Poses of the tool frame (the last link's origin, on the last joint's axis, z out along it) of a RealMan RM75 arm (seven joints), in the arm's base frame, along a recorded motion.
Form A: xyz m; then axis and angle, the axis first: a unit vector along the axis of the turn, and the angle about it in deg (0 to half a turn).
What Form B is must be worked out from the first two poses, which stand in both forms.
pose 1, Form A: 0.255 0.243 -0.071 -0.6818 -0.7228 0.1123 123.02
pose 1, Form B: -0.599 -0.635 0.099 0.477 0.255 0.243 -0.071
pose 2, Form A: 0.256 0.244 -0.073 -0.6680 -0.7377 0.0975 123.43
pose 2, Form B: -0.588 -0.650 0.086 0.474 0.256 0.244 -0.073
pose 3, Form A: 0.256 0.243 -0.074 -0.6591 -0.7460 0.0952 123.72
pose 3, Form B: -0.581 -0.658 0.084 0.472 0.256 0.243 -0.074
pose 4, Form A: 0.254 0.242 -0.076 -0.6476 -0.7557 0.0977 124.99
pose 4, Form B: -0.574 -0.670 0.087 0.462 0.254 0.242 -0.076
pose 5, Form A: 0.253 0.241 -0.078 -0.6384 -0.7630 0.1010 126.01
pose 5, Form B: -0.569 -0.680 0.090 0.454 0.253 0.241 -0.078
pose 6, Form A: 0.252 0.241 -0.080 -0.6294 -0.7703 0.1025 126.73
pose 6, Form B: -0.563 -0.689 0.092 0.448 0.252 0.241 -0.080
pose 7, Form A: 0.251 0.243 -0.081 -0.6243 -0.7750 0.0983 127.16
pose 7, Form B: -0.559 -0.694 0.088 0.445 0.251 0.243 -0.081
